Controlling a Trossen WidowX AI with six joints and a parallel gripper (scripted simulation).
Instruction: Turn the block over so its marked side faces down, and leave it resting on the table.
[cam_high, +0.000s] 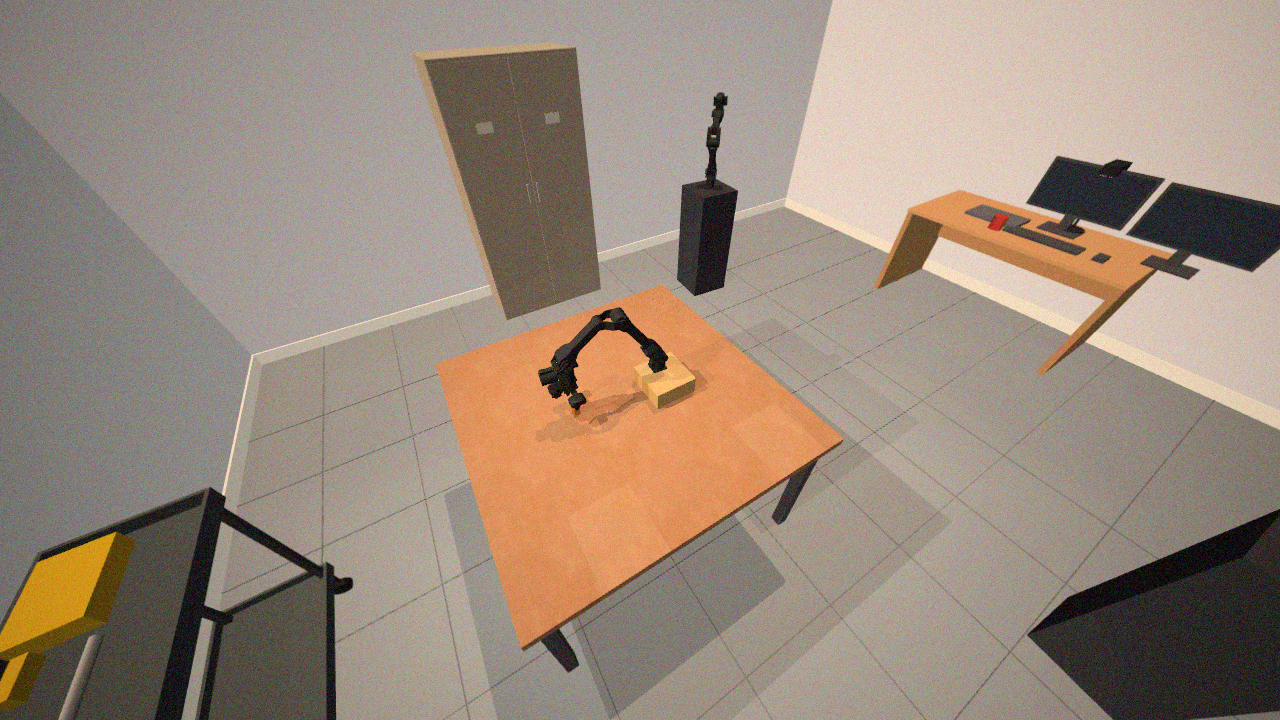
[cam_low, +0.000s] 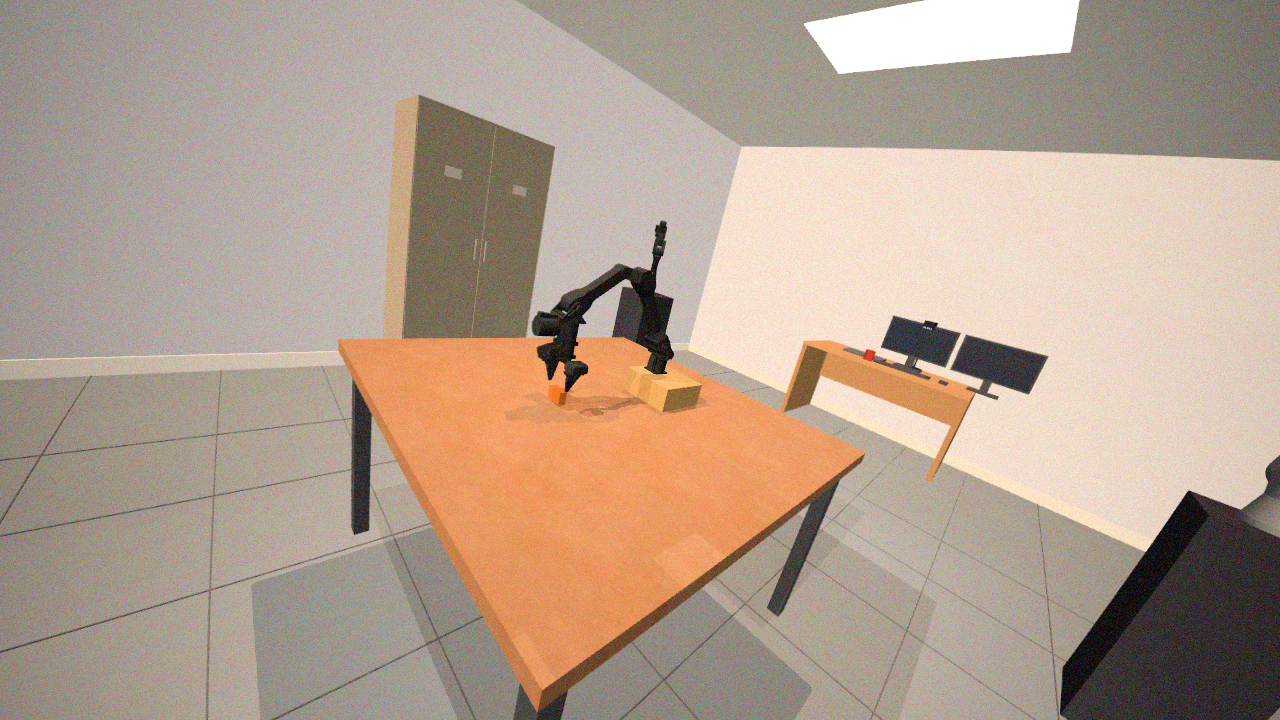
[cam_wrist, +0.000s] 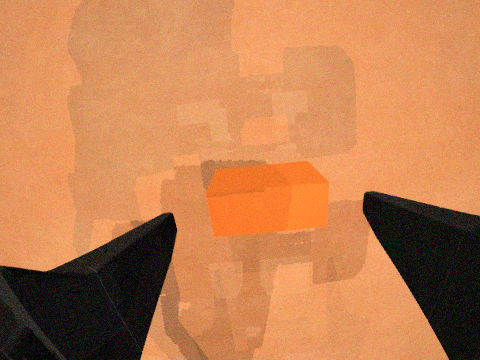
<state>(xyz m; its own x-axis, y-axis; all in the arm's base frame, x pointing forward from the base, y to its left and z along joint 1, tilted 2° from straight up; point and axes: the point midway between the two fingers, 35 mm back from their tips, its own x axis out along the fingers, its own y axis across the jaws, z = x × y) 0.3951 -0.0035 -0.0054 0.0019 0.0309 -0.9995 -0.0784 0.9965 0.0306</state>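
Now: the orange block 1 cm behind my gripper tip and 3 cm below it.
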